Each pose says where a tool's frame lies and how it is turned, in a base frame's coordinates. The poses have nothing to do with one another.
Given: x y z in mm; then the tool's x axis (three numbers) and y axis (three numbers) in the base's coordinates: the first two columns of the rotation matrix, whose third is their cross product.
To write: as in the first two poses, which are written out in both.
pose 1, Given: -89.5, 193.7, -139.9, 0.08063, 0.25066, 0.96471, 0.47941, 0.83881, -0.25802
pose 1, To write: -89.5, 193.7, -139.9, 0.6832, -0.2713, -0.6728, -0.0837
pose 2, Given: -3.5, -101.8, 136.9, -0.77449, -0.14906, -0.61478, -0.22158, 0.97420, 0.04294
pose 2, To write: -3.5, -101.8, 136.9, 0.3210, -0.0985, 0.9402, 0.0565
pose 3, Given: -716.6, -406.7, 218.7, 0.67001, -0.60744, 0.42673, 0.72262, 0.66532, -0.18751
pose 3, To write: -716.6, -406.7, 218.7, 0.8972, -0.1732, -0.1663, -0.3706
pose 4, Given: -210.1, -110.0, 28.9, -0.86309, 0.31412, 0.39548, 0.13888, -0.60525, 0.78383
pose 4, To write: -210.1, -110.0, 28.9, 0.0510, 0.2566, 0.4413, 0.8584
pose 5, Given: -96.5, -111.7, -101.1, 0.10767, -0.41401, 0.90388, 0.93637, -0.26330, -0.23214
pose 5, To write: -96.5, -111.7, -101.1, 0.5486, -0.5029, -0.2597, -0.6154
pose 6, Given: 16.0, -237.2, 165.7, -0.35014, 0.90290, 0.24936, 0.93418, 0.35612, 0.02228
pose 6, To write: 16.0, -237.2, 165.7, 0.0972, -0.5617, -0.8177, -0.0804
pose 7, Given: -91.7, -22.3, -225.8, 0.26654, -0.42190, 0.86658, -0.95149, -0.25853, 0.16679
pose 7, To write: -91.7, -22.3, -225.8, 0.3666, 0.7063, -0.4861, 0.3611
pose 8, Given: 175.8, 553.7, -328.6, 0.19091, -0.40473, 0.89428, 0.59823, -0.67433, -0.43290
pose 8, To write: 175.8, 553.7, -328.6, 0.3969, -0.6618, -0.0731, -0.6318
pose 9, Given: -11.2, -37.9, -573.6, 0.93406, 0.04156, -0.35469, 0.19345, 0.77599, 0.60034
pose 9, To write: -11.2, -37.9, -573.6, 0.9256, 0.3321, 0.1769, -0.0410
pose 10, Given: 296.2, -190.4, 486.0, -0.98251, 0.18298, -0.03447, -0.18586, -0.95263, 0.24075
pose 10, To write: 296.2, -190.4, 486.0, 0.0933, -0.0059, 0.1224, 0.9881
